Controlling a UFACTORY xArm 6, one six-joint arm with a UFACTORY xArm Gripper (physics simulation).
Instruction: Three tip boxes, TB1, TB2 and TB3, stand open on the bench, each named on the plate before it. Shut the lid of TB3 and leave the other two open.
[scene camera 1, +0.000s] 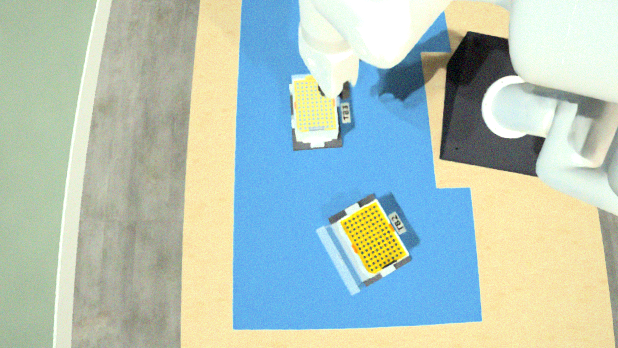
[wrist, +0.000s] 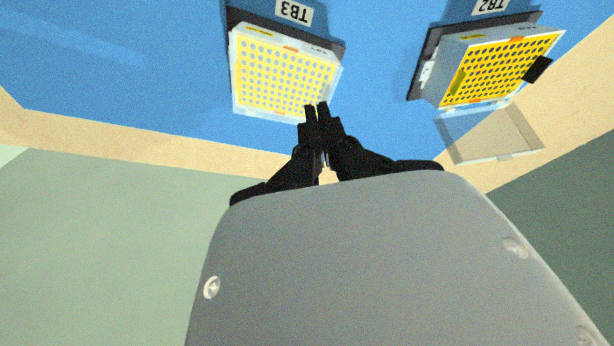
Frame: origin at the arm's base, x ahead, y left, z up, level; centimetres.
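Where they show: gripper, between the fingertips: (scene camera 1: 327, 89) (wrist: 316, 120); arm's base, origin of its link: (scene camera 1: 511, 107).
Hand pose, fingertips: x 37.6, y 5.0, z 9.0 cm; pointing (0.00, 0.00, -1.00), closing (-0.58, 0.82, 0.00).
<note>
Each offset is from my fingertips to the centre of the thing. "spot": to the spot under its first point. Level surfaces: height alone.
TB3 @(dx +1.4, dy -2.0, dz -12.8 cm) (scene camera 1: 315, 111) (wrist: 280, 75) stands upright behind its name plate @(spot: dx -4.2, dy -2.8, dz -16.4 cm) (scene camera 1: 346, 113) (wrist: 294, 12). Its clear lid lies down over the yellow tip rack, which looks pale through it; whether it is fully latched I cannot tell. My gripper (scene camera 1: 324, 91) (wrist: 316, 120) is shut and empty. Its fingertips are over or close to TB3's lid near one corner; contact cannot be made out. TB2 @(dx -11.1, dy +23.8, dz -10.2 cm) (scene camera 1: 375, 237) (wrist: 500, 65) stands turned at an angle, with its clear lid @(dx -5.6, dy +27.6, dz -6.2 cm) (scene camera 1: 338, 260) (wrist: 492, 135) swung open behind it. TB1 does not show in either view.
The boxes stand on a blue mat @(dz -16.7 cm) (scene camera 1: 280, 290) (wrist: 150, 90) on the wooden bench @(dz -16.9 cm) (scene camera 1: 540, 280). TB2's name plate @(spot: dx -16.6, dy +20.0, dz -16.5 cm) (scene camera 1: 397, 223) (wrist: 491, 5) is before it. The black base plate (scene camera 1: 462, 110) of the arm is at the right, and the white arm covers the top of the scene view.
</note>
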